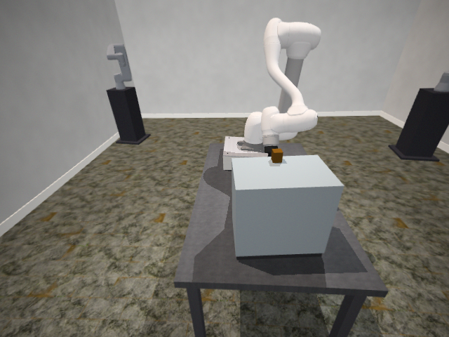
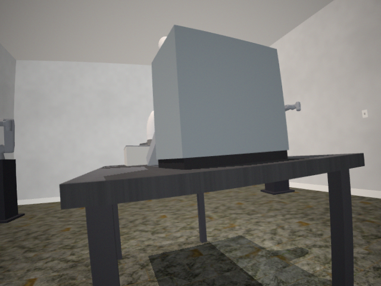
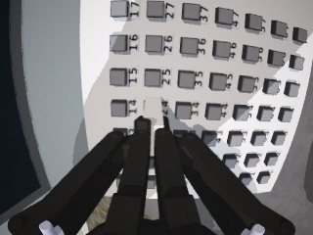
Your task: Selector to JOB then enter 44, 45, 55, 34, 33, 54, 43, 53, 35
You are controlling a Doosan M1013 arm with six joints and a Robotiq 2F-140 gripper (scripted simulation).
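My hand is 70 mm past the key, 20 mm to the left of it and 80 mm above it. Also, from my hand: black selector knob 170 mm to the right, 50 mm below; then white keypad panel 10 mm behind, 50 mm to the right, 100 mm below.
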